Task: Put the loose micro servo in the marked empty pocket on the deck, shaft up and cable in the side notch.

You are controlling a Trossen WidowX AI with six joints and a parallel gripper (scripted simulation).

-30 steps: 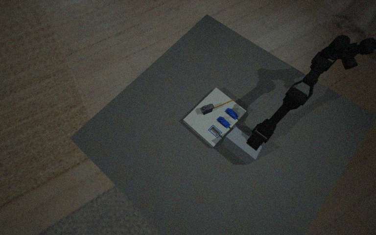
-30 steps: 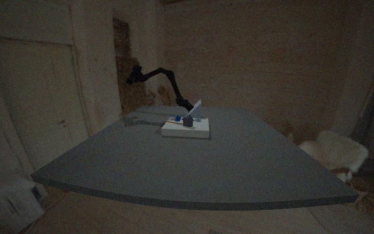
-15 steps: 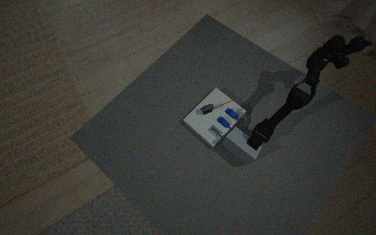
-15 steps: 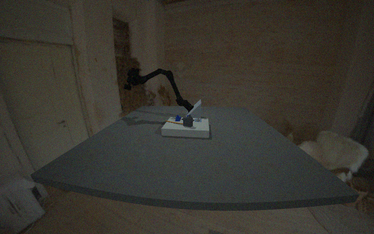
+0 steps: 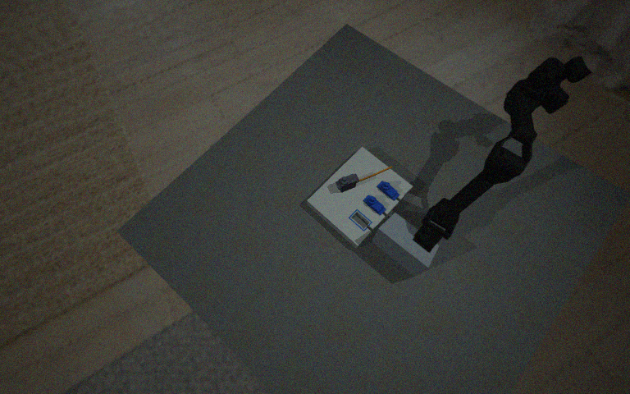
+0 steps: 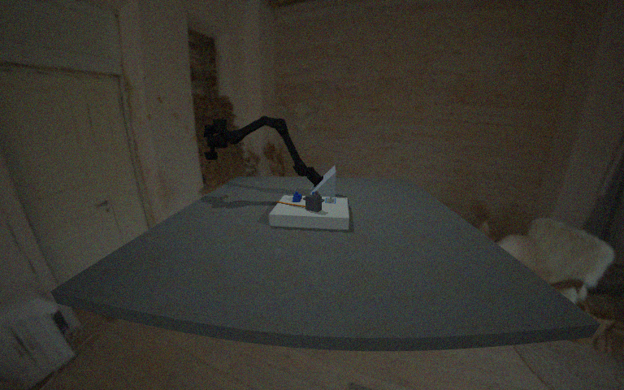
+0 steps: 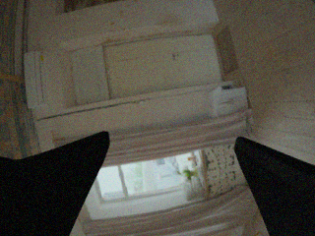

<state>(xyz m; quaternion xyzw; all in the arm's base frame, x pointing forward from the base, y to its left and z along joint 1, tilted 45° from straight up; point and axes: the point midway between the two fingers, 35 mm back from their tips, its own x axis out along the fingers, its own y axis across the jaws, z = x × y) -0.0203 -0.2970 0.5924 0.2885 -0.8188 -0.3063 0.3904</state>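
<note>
Now: gripper tip 640 mm to the right of the white deck, 350 mm short of it and 260 mm above it.
</note>
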